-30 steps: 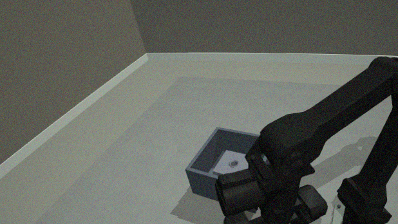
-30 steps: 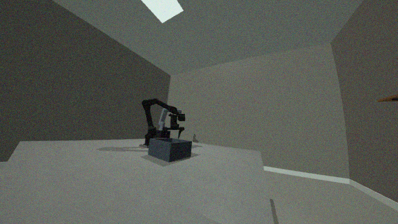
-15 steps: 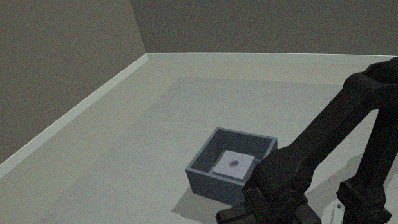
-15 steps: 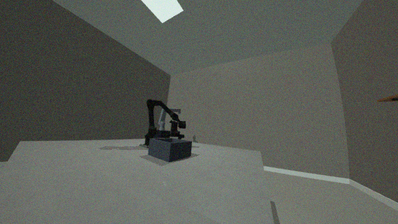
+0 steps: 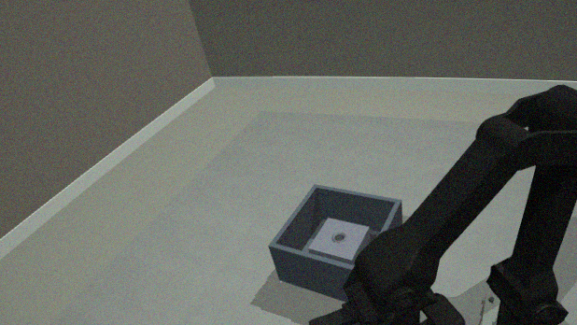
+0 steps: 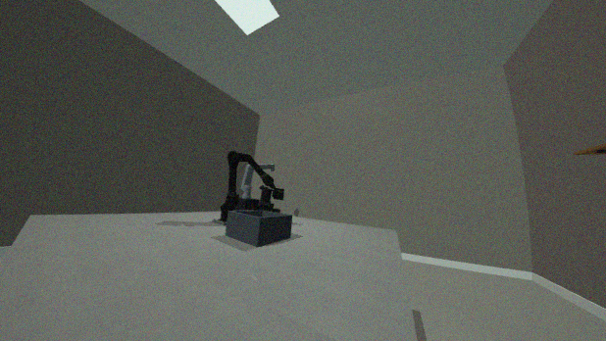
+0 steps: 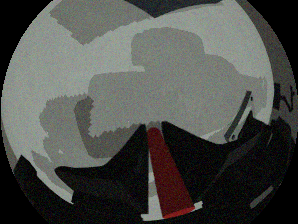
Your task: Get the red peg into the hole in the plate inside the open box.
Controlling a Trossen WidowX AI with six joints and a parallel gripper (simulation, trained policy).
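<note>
The red peg is 40 mm above my gripper tip and 10 mm to the left of it. From my gripper tip the other things lie so: pale plate 180 mm to the right, 160 mm ahead, 40 mm above; then box 180 mm to the right, 160 mm ahead, 20 mm above.
</note>
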